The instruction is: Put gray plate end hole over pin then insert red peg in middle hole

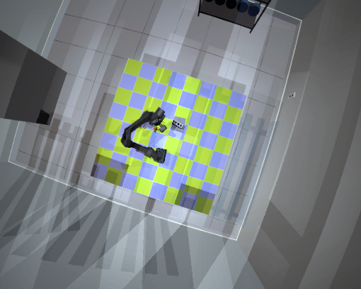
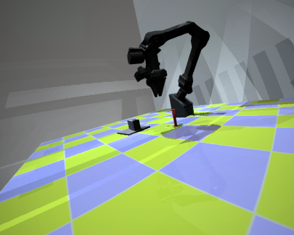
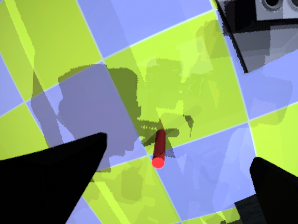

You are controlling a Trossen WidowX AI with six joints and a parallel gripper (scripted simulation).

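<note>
My gripper tip is now 4 cm past the red peg, 4 cm to the right of it and 11 cm above it. Round my gripper tip: gray plate 6 cm ahead, 16 cm to the right, 10 cm below; dark base 7 cm ahead, 15 cm to the right, 14 cm below.
</note>
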